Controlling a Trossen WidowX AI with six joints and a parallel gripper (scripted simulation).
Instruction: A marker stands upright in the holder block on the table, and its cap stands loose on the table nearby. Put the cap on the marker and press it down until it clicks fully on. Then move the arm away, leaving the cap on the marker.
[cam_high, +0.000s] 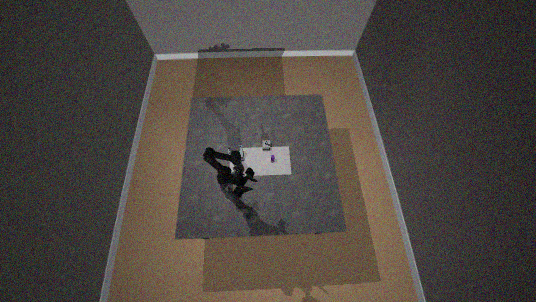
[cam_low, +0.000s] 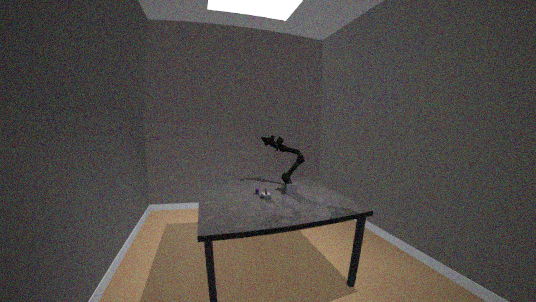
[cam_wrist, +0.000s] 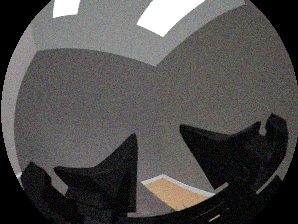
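The purple cap is 490 mm below my gripper tip, 380 mm to the left of it and 130 mm ahead of it. Also, from my gripper tip: white block (500 mm to the left, 490 mm below, 70 mm ahead).
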